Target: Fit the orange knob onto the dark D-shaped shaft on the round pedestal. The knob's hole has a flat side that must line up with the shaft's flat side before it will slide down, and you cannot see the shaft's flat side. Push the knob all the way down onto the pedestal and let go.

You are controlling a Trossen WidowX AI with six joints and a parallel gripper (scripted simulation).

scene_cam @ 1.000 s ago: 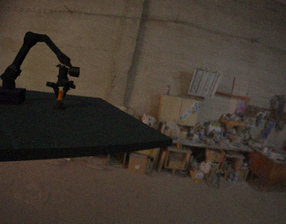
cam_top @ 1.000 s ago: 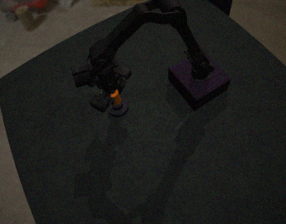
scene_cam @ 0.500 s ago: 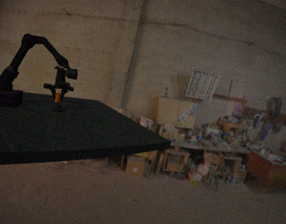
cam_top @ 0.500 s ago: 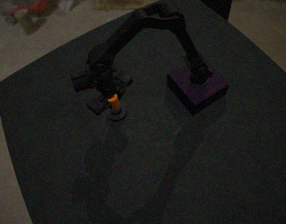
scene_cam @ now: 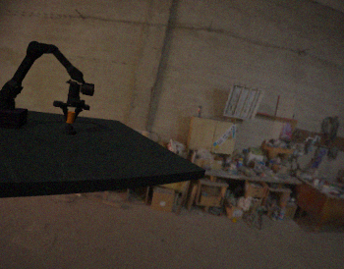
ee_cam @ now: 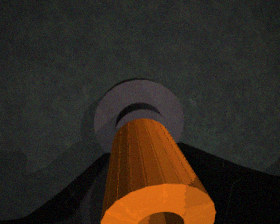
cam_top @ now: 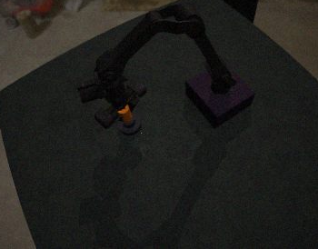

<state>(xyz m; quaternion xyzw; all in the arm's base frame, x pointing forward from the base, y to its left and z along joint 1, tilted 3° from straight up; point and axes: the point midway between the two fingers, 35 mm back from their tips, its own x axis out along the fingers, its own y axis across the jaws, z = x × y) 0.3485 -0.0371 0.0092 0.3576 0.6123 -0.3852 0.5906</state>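
My gripper tip is 2 cm below the orange knob. Round my gripper tip: dark shaft (4 cm below).
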